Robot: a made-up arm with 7 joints. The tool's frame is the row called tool.
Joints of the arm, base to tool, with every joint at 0 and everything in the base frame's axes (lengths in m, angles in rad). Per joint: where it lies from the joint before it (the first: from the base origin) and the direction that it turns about. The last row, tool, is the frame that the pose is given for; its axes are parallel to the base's.
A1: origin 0.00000 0.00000 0.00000 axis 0 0.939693 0.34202
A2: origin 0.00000 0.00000 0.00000 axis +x
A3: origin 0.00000 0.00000 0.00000 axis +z
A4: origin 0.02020 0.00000 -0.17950 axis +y
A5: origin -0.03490 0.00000 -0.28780 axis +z
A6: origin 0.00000 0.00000 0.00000 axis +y
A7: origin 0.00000 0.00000 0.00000 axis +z
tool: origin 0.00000 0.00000 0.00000
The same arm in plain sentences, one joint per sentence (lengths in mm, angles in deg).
The arm has seven revolute joints in a row. What follows holds with every joint at zero, and every direction is one of the base frame's. Joint 1 is mounted at the same point as the base frame's origin and turns about the direction (0, 0.9397, 0.342). Joint 2 is mounted at the same point as joint 1 and turns about +x. Joint 3 is mounted at the same point as joint 2 and turns about +z. Joint 4 is mounted 20.2 mm along +x and 179.5 mm along -z from joint 3 and turns about +y. Joint 5 is mounted 34.9 mm along -x and 287.8 mm along -z from joint 4 and turns about +z. Joint 6 is mounted at the same point as joint 5 and turns about +y. Joint 7 is mounted at the same point as joint 6 and turns about +z. The tool frame, which is the frame that the pose is given for, is mounted at the same point as joint 7; its axes are parallel to the base frame's.
